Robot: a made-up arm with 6 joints.
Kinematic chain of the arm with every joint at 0, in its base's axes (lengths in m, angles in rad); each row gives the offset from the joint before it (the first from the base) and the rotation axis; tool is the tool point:
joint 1: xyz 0 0 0.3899 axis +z
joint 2: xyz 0 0 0 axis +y
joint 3: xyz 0 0 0.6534 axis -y
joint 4: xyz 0 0 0 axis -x
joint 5: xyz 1.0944 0 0 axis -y
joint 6: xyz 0 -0.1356 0 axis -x
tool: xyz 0 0 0
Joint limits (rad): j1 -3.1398..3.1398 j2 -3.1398..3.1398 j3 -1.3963..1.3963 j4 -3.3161..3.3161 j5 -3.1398..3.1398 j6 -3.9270..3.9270
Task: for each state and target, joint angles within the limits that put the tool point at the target. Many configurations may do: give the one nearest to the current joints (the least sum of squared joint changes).
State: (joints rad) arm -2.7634 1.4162 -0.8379 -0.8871 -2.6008 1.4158
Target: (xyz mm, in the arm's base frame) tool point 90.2 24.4 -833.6
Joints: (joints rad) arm -3.1331 2.1079 0.0259 -1.3956 -2.6008 1.4158
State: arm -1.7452 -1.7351 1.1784 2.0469 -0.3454 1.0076
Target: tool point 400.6 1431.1 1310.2
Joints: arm -1.8032 -1.1367 1.2681 2.0313 -0.3454 1.0076
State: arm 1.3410 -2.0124 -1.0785 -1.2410 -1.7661 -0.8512
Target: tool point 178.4 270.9 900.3
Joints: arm 1.1612 -1.5796 -0.9794 -1.1470 -1.7661 -0.8512
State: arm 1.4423 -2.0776 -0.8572 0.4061 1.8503 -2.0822
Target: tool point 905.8 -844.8 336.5
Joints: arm 2.2921 -2.7025 -0.1274 0.4455 1.8503 -2.0822
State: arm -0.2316 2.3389 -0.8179 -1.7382 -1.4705 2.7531
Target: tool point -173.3 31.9 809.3
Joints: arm -0.1207 2.9466 -1.3650 -1.6505 -1.4705 2.7531
